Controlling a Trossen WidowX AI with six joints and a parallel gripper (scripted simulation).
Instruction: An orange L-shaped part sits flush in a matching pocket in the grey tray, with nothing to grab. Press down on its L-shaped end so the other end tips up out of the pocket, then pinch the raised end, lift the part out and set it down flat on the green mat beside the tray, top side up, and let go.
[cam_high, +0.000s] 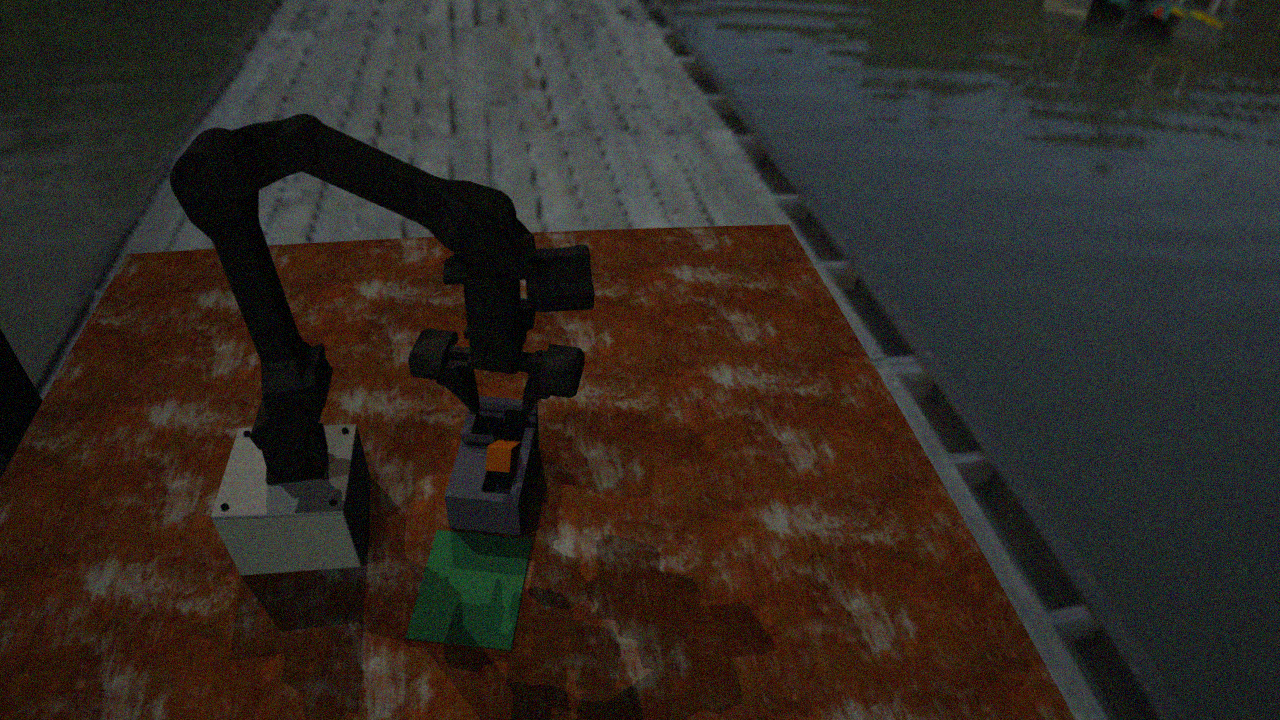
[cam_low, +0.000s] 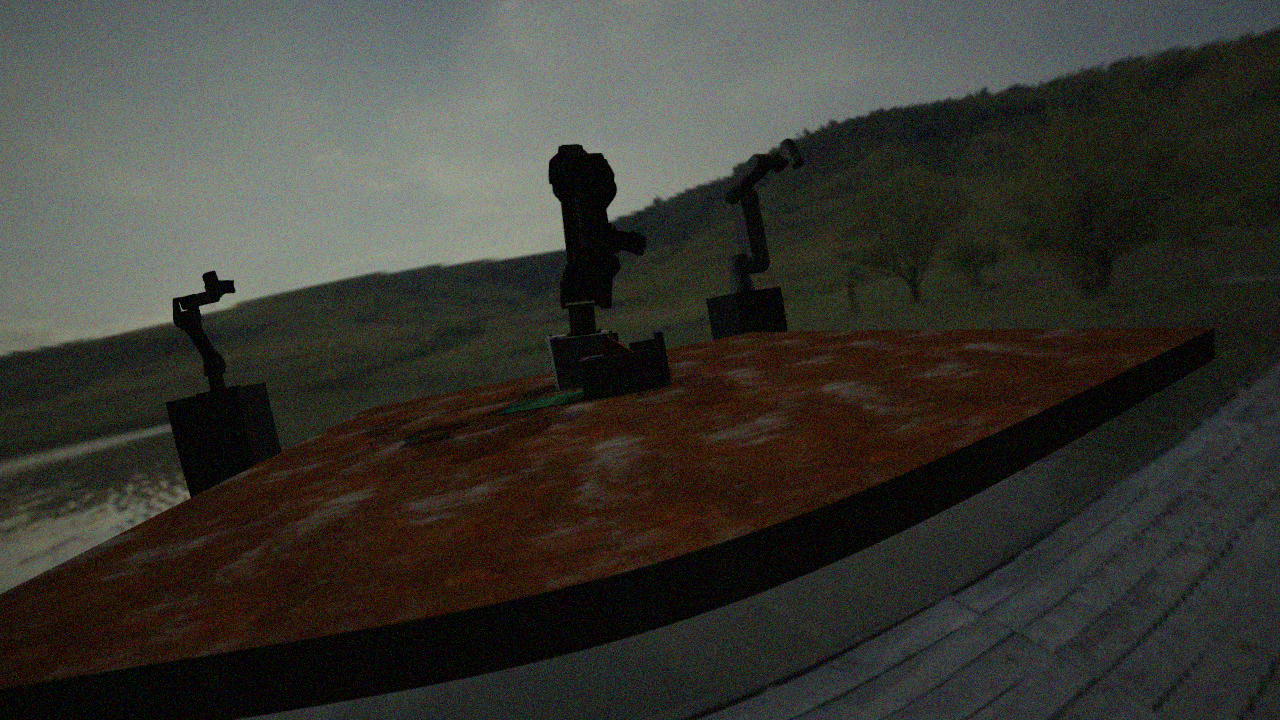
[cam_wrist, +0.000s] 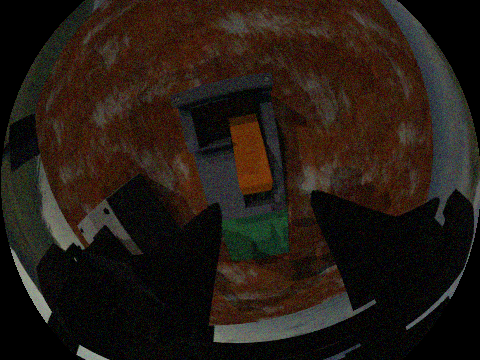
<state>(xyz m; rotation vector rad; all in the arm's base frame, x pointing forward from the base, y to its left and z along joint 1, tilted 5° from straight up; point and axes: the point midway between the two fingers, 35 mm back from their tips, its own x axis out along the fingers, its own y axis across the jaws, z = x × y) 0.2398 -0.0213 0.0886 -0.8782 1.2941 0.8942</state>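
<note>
My gripper tip is 10 mm past the orange L-shaped part, 40 mm to the right of it and 100 mm above it. The rest, counted from my gripper tip: green mat (70 mm behind, 130 mm to the right, 160 mm below).
</note>
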